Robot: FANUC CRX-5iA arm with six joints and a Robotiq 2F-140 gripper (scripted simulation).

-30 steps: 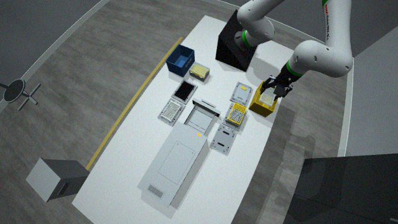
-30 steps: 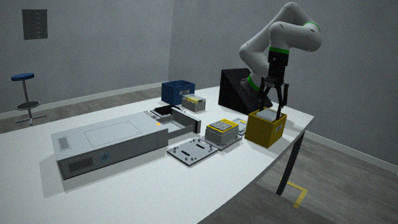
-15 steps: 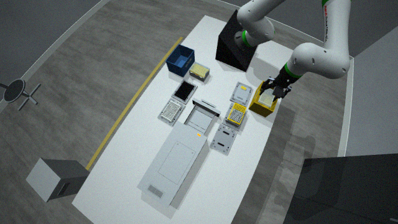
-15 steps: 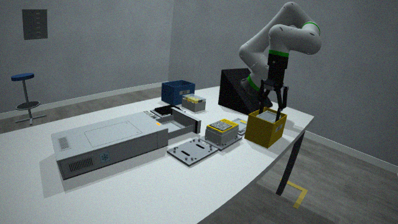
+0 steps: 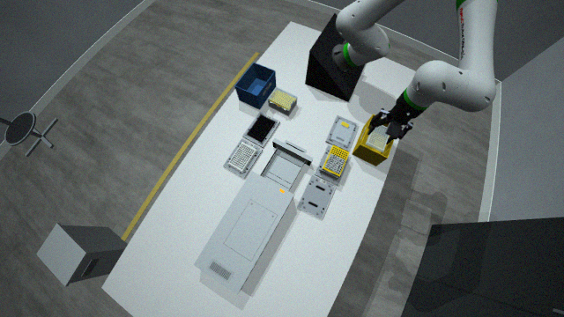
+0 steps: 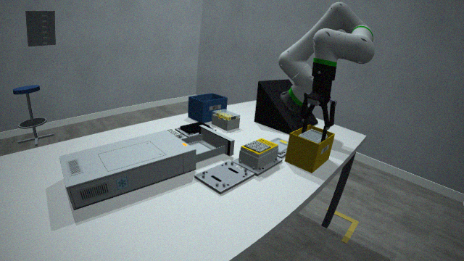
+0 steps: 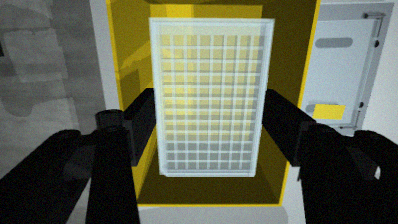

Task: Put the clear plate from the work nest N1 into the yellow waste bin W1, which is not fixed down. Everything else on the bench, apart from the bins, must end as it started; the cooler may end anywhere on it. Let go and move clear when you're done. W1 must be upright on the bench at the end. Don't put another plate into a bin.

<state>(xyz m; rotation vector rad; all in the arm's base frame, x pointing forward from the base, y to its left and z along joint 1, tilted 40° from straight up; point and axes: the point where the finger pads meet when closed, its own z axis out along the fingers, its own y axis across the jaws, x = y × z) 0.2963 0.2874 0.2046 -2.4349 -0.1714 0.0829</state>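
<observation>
Right now the clear plate is 20 mm below my hand. The rest, counted from my hand: grey fixture plate: 360 mm ahead, 120 mm below, 90 mm to the right; yellow-topped tip box: 190 mm ahead, 110 mm to the right, 70 mm below; yellow waste bin: 90 mm below.
</observation>
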